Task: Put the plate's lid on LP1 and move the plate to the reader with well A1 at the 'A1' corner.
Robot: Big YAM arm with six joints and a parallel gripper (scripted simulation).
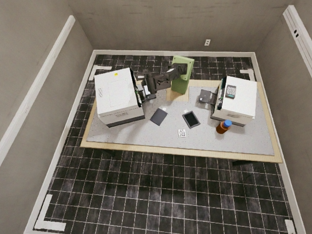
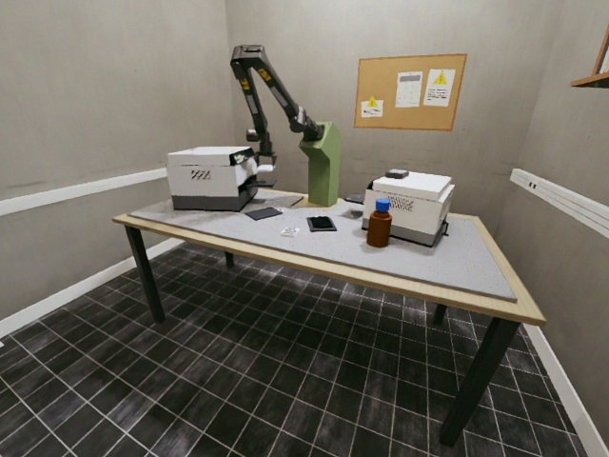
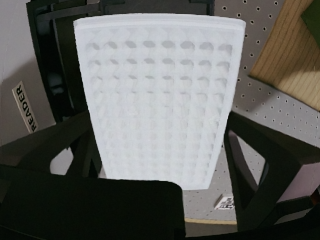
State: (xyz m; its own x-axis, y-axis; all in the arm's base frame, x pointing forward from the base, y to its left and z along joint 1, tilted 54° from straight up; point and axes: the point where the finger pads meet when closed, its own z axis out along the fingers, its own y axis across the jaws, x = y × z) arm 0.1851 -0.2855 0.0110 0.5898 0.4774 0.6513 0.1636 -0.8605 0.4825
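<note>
Right now the white well plate is right at my hand. Also, from my hand: brown capped bottle 33 cm ahead, 69 cm to the left, 9 cm below; then dark flat lid 23 cm ahead, 42 cm to the left, 19 cm below.
</note>
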